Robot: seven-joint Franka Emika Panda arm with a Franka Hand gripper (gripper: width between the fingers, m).
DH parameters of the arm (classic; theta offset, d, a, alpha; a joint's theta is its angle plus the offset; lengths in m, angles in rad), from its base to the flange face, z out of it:
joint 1: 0 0.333 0 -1.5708
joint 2: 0 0 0 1.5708
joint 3: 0 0.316 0.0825 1.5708
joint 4: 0 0 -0.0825 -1.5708
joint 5: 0 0.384 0 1.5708
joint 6: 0 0 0.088 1.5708
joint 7: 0 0.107 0 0
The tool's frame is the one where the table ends.
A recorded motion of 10 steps. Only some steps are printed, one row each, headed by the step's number.
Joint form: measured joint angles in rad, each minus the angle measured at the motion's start. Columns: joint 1, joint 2, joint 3, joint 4, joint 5, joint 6, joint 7.
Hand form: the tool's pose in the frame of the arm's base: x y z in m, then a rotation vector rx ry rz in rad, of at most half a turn. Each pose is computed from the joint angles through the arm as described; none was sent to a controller.
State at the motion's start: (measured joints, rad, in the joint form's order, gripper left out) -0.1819 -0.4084 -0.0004 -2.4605 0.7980 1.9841 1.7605
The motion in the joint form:
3: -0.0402 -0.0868 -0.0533 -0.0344 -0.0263 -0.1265 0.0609
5: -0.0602 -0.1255 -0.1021 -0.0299 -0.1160 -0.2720 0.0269
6: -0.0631 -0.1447 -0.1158 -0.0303 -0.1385 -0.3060 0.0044
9: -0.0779 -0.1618 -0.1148 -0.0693 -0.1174 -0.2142 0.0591
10: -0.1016 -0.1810 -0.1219 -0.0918 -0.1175 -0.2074 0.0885
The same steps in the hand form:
3: 0.3867 -0.0541 0.4683 -0.9658 2.3915 0.8426
5: 0.3617 -0.0695 0.4753 -1.0743 2.3991 0.9019
6: 0.3537 -0.0730 0.4797 -1.1172 2.3847 0.9036
9: 0.3531 -0.0821 0.4727 -0.9718 2.4244 0.8466
10: 0.3450 -0.0909 0.4696 -0.8956 2.4483 0.8476

